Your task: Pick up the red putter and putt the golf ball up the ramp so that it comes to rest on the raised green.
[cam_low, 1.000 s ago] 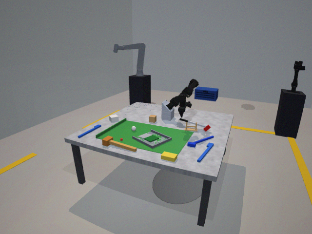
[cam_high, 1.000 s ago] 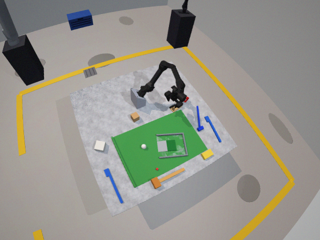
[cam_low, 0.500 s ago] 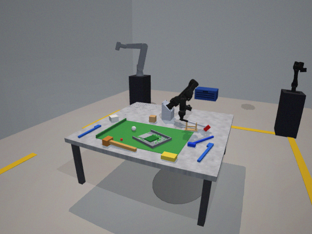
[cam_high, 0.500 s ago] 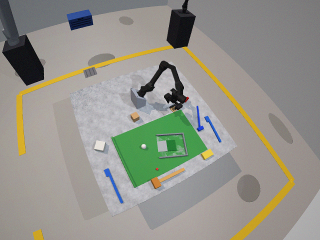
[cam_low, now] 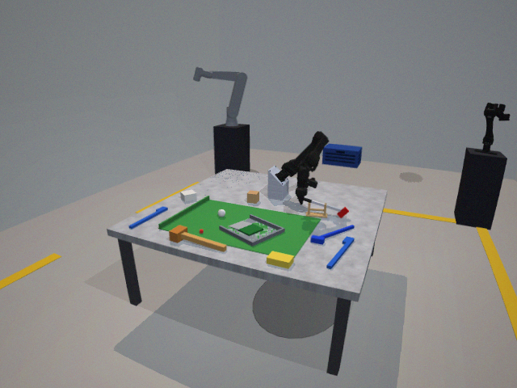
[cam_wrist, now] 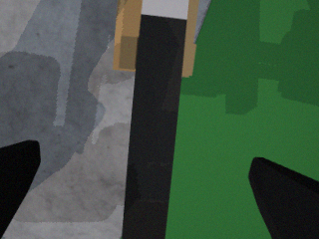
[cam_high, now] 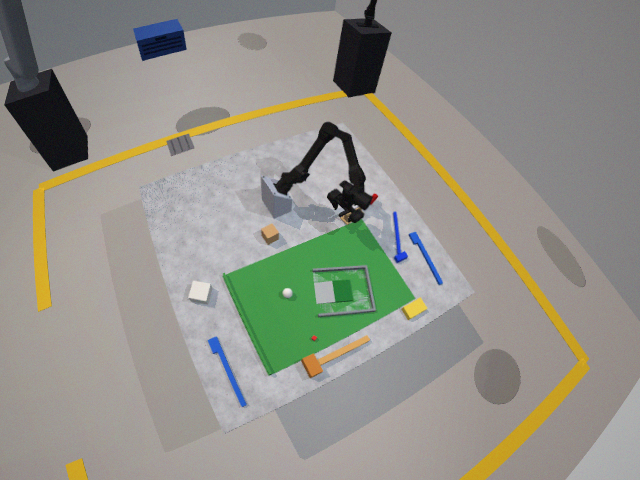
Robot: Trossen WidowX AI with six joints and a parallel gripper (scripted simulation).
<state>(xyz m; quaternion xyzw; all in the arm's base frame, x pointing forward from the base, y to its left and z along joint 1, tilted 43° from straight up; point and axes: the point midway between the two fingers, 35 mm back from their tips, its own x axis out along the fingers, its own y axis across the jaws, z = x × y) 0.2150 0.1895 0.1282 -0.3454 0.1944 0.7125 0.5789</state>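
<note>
Now: the tan cube 60 mm behind my gripper tip, 340 mm to the right of it and 50 mm below it. Round my gripper tip: white golf ball 230 mm ahead, 380 mm to the right, 60 mm below; red putter 40 mm behind, 120 mm to the left, 20 mm below; small wooden rack 20 mm behind, 80 mm to the left, 40 mm below.
</note>
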